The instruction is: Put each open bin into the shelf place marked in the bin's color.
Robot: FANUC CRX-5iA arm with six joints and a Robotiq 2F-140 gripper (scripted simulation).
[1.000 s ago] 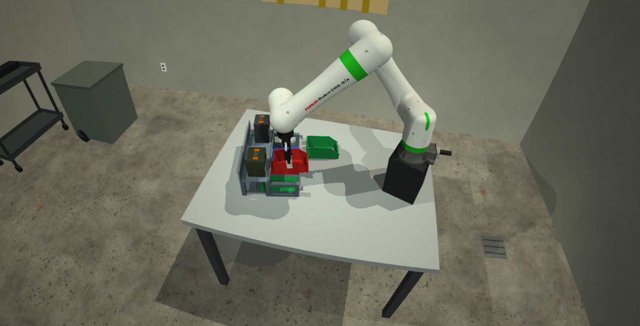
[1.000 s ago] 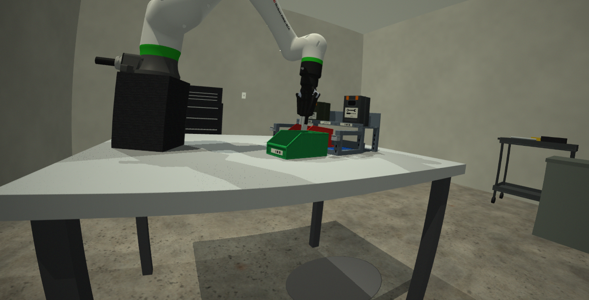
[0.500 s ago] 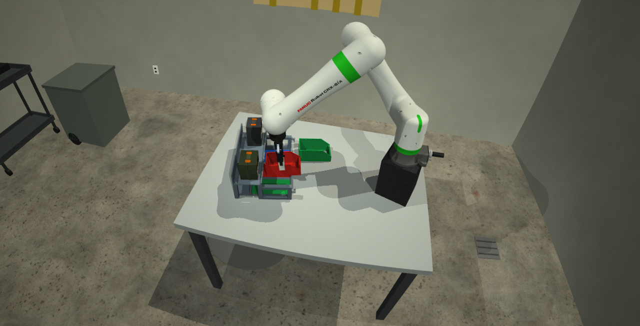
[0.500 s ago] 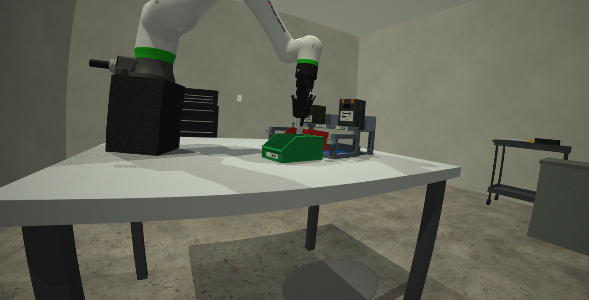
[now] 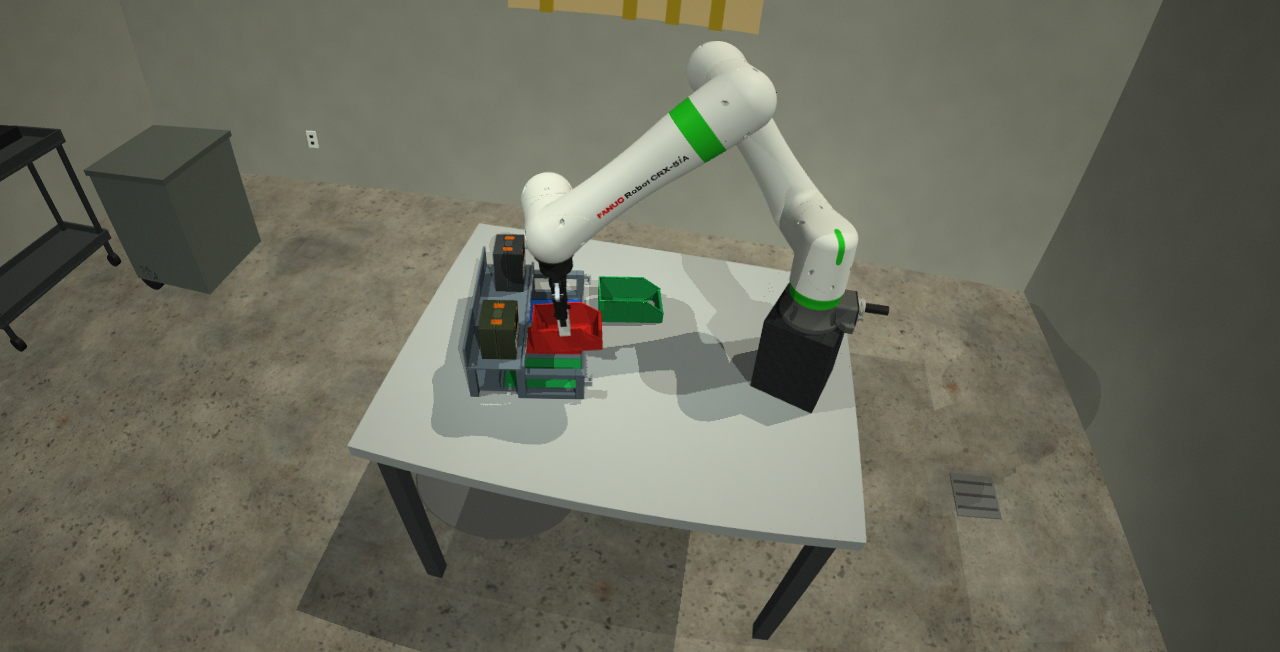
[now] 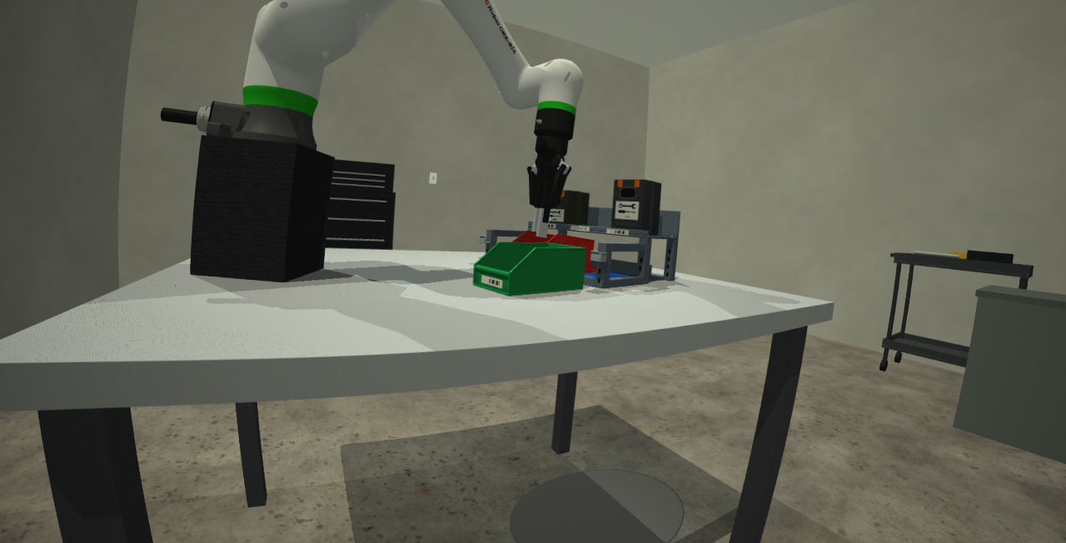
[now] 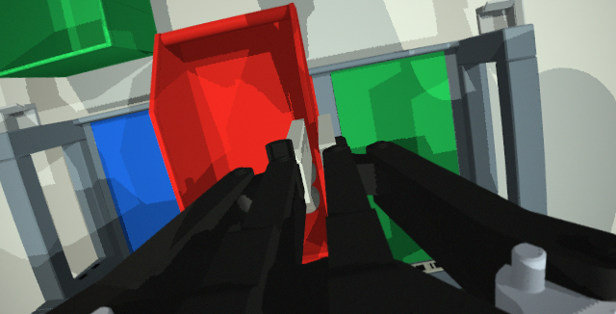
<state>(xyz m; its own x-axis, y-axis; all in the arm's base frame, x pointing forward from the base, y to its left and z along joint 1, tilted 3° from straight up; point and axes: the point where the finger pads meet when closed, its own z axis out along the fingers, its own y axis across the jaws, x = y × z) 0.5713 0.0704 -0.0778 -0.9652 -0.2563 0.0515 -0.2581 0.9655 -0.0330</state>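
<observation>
The red bin lies 1 cm ahead of my hand, 5 cm to the right of it and 6 cm below it. From my hand the other things lie so: green bin 12 cm behind, 21 cm to the right, 7 cm below.
</observation>
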